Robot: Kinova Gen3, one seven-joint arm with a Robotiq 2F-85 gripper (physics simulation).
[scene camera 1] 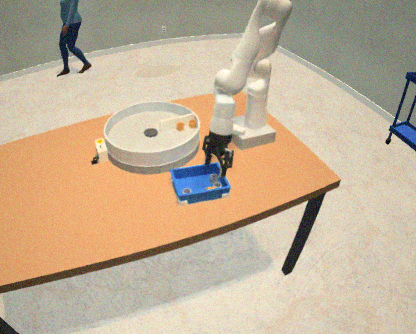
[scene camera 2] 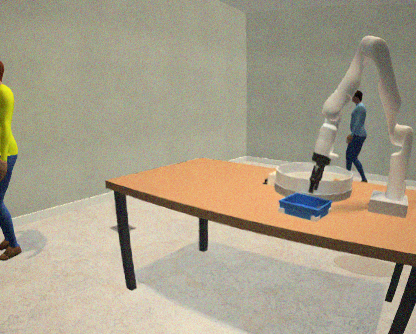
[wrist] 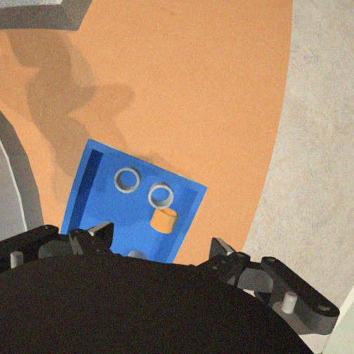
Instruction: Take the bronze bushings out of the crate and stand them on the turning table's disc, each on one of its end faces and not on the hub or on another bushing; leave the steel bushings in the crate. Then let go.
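Where they show: gripper, fingertip midpoint: (scene camera 1: 214, 170) (scene camera 2: 312, 191); arm's base, link origin: (scene camera 1: 253, 124) (scene camera 2: 394, 198).
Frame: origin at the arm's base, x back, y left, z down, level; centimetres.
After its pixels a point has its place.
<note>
A bronze bushing (scene camera 1: 210, 188) @[x -33.7, y 31.9, z 1.9 cm] (wrist: 163, 221) lies on its side in the blue crate (scene camera 1: 202, 196) @[x -37.4, y 33.9, z 2.9 cm] (scene camera 2: 297, 207) @[x -36.9, y 33.9, z 1.7 cm] (wrist: 143, 162), close to a steel bushing (scene camera 1: 217, 185) @[x -29.8, y 29.2, z 3.9 cm] (wrist: 150, 198). A second steel bushing (scene camera 1: 214, 177) @[x -29.1, y 24.6, z 3.9 cm] (wrist: 117, 183) is near it, and a third (scene camera 1: 187, 191) @[x -41.2, y 29.0, z 3.8 cm] (wrist: 137, 254) is partly hidden by the gripper in the wrist view. Two bronze bushings (scene camera 1: 180, 126) @[x -33.4, y -4.7, z -2.0 cm] (scene camera 1: 192, 123) @[x -27.8, y -5.3, z -2.2 cm] are on the turning table's disc (scene camera 1: 129, 136) @[x -55.9, y -7.8, z 0.2 cm], near the divider, away from the hub (scene camera 1: 150, 132) @[x -46.5, y -6.6, z -0.5 cm]. My gripper (scene camera 1: 216, 169) @[x -32.3, y 30.8, z -5.1 cm] (scene camera 2: 312, 190) @[x -32.3, y 30.8, z -5.1 cm] (wrist: 161, 241) is open and empty above the crate.
The turning table's raised wall (scene camera 1: 150, 156) @[x -50.8, y 13.5, z -2.9 cm] (scene camera 2: 312, 188) @[x -38.4, y 12.4, z 0.0 cm] stands beside the crate. A pale divider (scene camera 1: 171, 121) @[x -36.7, y -7.5, z -3.6 cm] crosses part of the disc. A small white box with a yellow top (scene camera 1: 100, 149) @[x -69.9, y -1.7, z -0.3 cm] stands by the far side. The arm's base (scene camera 1: 254, 137) @[x -4.6, y 9.2, z 0.3 cm] (scene camera 2: 388, 205) @[x -1.6, y 9.1, z 1.2 cm] is on the table.
</note>
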